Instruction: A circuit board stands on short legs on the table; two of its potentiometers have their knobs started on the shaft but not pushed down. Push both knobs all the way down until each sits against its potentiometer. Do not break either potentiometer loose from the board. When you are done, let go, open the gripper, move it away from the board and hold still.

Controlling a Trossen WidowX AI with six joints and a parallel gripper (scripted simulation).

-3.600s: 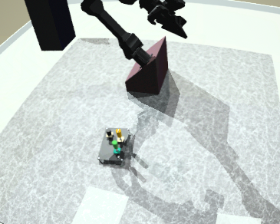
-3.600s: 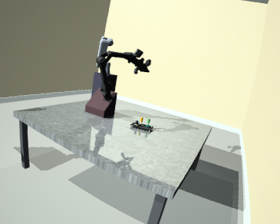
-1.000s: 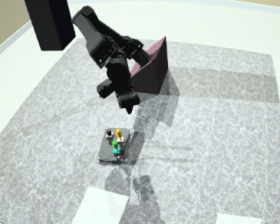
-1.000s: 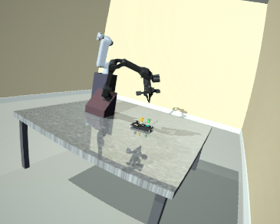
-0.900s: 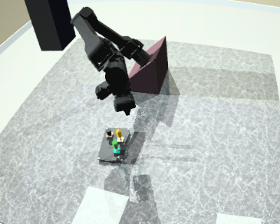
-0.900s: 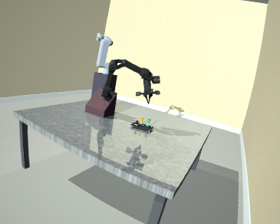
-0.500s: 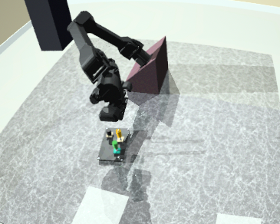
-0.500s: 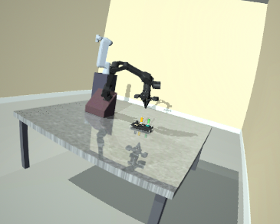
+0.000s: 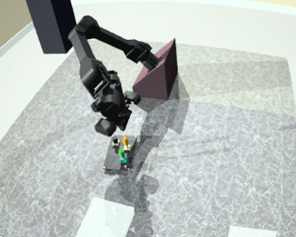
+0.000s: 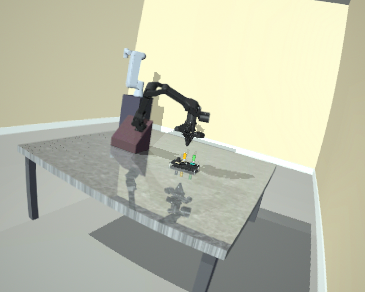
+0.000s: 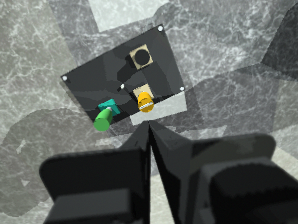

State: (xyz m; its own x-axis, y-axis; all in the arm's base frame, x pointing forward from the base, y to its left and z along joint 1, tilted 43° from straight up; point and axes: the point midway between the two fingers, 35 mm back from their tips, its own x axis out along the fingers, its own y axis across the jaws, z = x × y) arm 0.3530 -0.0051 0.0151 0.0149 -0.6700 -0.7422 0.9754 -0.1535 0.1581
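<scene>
Right now my gripper tip is 60 mm above the yellow knob. From my gripper tip the other things lie so: green knob (50 mm ahead, 60 mm below).
</scene>
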